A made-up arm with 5 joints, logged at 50 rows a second.
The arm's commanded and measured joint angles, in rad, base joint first. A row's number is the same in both.
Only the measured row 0 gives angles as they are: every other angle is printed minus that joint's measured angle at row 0.
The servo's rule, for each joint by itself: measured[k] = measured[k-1] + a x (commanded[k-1-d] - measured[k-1]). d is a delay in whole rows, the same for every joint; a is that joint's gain. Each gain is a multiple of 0.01, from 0.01 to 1. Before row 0 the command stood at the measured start. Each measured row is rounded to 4 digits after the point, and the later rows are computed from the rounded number. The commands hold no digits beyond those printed.
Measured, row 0:
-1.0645 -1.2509 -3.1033 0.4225 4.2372
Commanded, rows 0 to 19:
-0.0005 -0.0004 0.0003 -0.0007 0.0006
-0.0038 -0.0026 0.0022 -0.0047 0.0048
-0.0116 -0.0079 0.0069 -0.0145 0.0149
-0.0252 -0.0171 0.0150 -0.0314 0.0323
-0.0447 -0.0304 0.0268 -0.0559 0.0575
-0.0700 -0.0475 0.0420 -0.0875 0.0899
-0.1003 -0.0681 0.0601 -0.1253 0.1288
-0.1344 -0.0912 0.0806 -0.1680 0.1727
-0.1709 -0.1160 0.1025 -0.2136 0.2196
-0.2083 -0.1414 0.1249 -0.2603 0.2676
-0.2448 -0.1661 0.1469 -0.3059 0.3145
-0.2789 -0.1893 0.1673 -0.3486 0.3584
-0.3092 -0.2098 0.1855 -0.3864 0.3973
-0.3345 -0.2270 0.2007 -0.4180 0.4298
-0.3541 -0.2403 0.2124 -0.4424 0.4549
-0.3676 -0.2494 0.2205 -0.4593 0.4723
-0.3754 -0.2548 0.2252 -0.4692 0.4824
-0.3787 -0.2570 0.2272 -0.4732 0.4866
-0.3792 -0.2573 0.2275 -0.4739 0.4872
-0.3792 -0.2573 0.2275 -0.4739 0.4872
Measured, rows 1 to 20:
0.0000 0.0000 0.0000 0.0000 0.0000
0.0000 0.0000 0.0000 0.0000 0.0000
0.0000 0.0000 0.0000 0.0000 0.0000
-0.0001 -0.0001 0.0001 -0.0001 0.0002
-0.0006 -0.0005 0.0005 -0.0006 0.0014
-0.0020 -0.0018 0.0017 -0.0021 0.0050
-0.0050 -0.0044 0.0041 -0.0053 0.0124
-0.0102 -0.0088 0.0082 -0.0109 0.0246
-0.0180 -0.0154 0.0143 -0.0193 0.0422
-0.0287 -0.0244 0.0225 -0.0310 0.0656
-0.0424 -0.0358 0.0330 -0.0461 0.0945
-0.0591 -0.0494 0.0455 -0.0645 0.1283
-0.0785 -0.0650 0.0598 -0.0860 0.1659
-0.1001 -0.0822 0.0755 -0.1102 0.2060
-0.1233 -0.1004 0.0920 -0.1364 0.2471
-0.1475 -0.1190 0.1088 -0.1639 0.2877
-0.1718 -0.1374 0.1253 -0.1919 0.3261
-0.1955 -0.1549 0.1410 -0.2195 0.3609
-0.2179 -0.1710 0.1553 -0.2459 0.3910
-0.2384 -0.1852 0.1679 -0.2705 0.4157
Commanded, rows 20 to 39:
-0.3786 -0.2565 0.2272 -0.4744 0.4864
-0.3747 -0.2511 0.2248 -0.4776 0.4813
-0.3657 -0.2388 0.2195 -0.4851 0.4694
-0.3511 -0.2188 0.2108 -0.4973 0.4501
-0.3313 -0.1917 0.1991 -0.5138 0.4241
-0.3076 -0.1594 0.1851 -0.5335 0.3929
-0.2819 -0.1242 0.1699 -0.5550 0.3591
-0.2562 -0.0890 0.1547 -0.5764 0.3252
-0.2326 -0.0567 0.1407 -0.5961 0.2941
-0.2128 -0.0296 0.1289 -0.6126 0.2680
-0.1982 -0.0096 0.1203 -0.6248 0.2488
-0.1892 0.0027 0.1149 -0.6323 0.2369
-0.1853 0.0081 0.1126 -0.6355 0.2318
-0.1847 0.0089 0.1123 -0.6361 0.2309
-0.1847 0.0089 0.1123 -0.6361 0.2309
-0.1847 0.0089 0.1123 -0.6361 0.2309
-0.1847 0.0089 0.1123 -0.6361 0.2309
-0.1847 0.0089 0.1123 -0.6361 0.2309
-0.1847 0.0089 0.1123 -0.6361 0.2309
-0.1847 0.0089 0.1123 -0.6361 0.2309
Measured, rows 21 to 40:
-0.2566 -0.1974 0.1786 -0.2928 0.4348
-0.2725 -0.2076 0.1874 -0.3127 0.4489
-0.2864 -0.2160 0.1946 -0.3304 0.4592
-0.2984 -0.2229 0.2005 -0.3462 0.4665
-0.3083 -0.2277 0.2049 -0.3607 0.4705
-0.3158 -0.2296 0.2075 -0.3744 0.4702
-0.3204 -0.2278 0.2081 -0.3879 0.4648
-0.3218 -0.2217 0.2065 -0.4017 0.4538
-0.3200 -0.2111 0.2026 -0.4162 0.4374
-0.3150 -0.1963 0.1967 -0.4315 0.4163
-0.3074 -0.1781 0.1891 -0.4474 0.3917
-0.2977 -0.1575 0.1804 -0.4638 0.3653
-0.2867 -0.1358 0.1711 -0.4802 0.3390
-0.2752 -0.1143 0.1620 -0.4961 0.3146
-0.2640 -0.0944 0.1535 -0.5111 0.2936
-0.2538 -0.0770 0.1461 -0.5248 0.2769
-0.2448 -0.0624 0.1400 -0.5370 0.2645
-0.2370 -0.0503 0.1350 -0.5479 0.2554
-0.2302 -0.0402 0.1309 -0.5576 0.2488
-0.2243 -0.0319 0.1276 -0.5662 0.2440

